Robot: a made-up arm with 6 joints. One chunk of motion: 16 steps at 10 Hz.
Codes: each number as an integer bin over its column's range. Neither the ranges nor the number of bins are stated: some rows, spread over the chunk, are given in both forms.
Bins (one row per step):
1: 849 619 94 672 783 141
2: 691 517 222 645 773 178
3: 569 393 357 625 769 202
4: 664 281 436 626 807 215
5: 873 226 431 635 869 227
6: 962 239 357 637 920 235
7: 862 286 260 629 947 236
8: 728 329 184 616 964 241
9: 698 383 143 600 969 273
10: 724 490 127 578 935 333
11: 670 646 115 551 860 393
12: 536 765 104 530 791 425
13: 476 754 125 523 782 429
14: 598 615 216 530 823 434
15: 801 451 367 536 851 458
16: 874 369 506 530 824 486
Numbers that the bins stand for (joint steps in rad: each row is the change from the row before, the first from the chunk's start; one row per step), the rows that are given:
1: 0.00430 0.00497 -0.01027 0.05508 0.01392 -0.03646
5: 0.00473 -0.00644 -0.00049 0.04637 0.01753 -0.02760
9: 0.00158 -0.00188 -0.00885 0.03814 0.02174 -0.02285
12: -0.00134 0.00921 -0.00998 0.02167 0.01426 -0.00718
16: 0.00475 -0.00229 0.00169 0.02167 0.01564 -0.00089
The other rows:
2: 0.00145 0.00201 -0.00656 0.04873 0.01350 -0.03265
3: -0.00075 -0.00159 -0.00264 0.04402 0.01333 -0.03017
4: 0.00096 -0.00484 -0.00034 0.04426 0.01493 -0.02883
6: 0.00633 -0.00606 -0.00264 0.04684 0.01968 -0.02677
7: 0.00453 -0.00470 -0.00545 0.04496 0.02081 -0.02667
8: 0.00212 -0.00345 -0.00766 0.04190 0.02153 -0.02615
10: 0.00205 0.00122 -0.00931 0.03297 0.02031 -0.01667
11: 0.00107 0.00575 -0.00966 0.02661 0.01716 -0.01048
13: -0.00242 0.00889 -0.00937 0.02003 0.01388 -0.00677
14: -0.00023 0.00485 -0.00673 0.02167 0.01560 -0.00625
15: 0.00343 0.00009 -0.00235 0.02309 0.01678 -0.00378

